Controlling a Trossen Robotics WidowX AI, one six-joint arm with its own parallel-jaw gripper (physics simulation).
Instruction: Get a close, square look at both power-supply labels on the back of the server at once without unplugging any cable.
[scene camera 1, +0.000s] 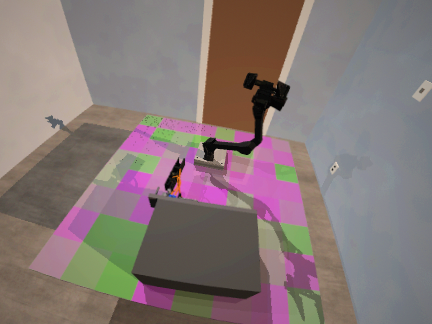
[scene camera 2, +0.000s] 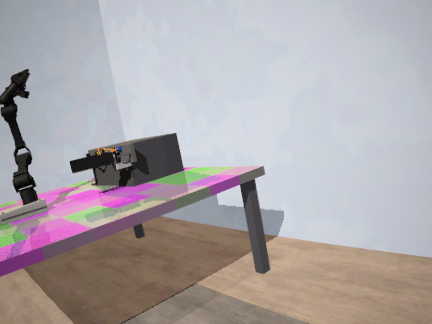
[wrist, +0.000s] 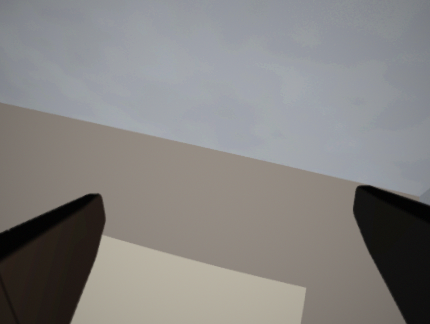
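Where they show: gripper, fingertip midpoint: (scene camera 1: 267, 78) (scene camera 2: 28, 71) (wrist: 230, 203); arm's base, link origin: (scene camera 1: 208, 157) (scene camera 2: 30, 202).
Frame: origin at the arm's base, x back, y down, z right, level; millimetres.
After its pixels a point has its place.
Note:
The dark grey server (scene camera 1: 200, 245) @(y -159, x -640, z -79 mm) (scene camera 2: 159, 160) @(y -40, x -642, z 135 mm) lies on the patchwork-topped table (scene camera 1: 117, 232) @(y 48, x -604, z 337 mm) (scene camera 2: 200, 200) @(y 87, x -476, z 641 mm), its back end towards the arm's base. A black hinged arm (scene camera 1: 171, 181) @(y -112, x -346, z 136 mm) (scene camera 2: 90, 163) @(y -113, x -275, z 149 mm) sticks out at its back, with orange cables (scene camera 1: 178, 181) @(y -133, x -351, z 96 mm) (scene camera 2: 100, 151) beside it and a blue part near the server. The power-supply labels cannot be made out in any view. My gripper (scene camera 1: 267, 84) @(y -630, x -174, z -197 mm) (scene camera 2: 25, 75) @(y -630, x -174, z -197 mm) (wrist: 230, 203) @(y -630, x -174, z -197 mm) is open and empty, raised high above the arm's base and well away from the server. In the wrist view its two fingers stand wide apart.
The arm's pale base (scene camera 1: 210, 162) @(y 2, x -42, z -21 mm) (scene camera 2: 24, 211) @(y 19, x 50, z 91 mm) stands on the table behind the server. A brown door (scene camera 1: 250, 45) is behind the arm. The wrist view shows a bluish wall (wrist: 215, 75), a grey-brown surface (wrist: 225, 185) and a pale rectangular panel (wrist: 190, 285).

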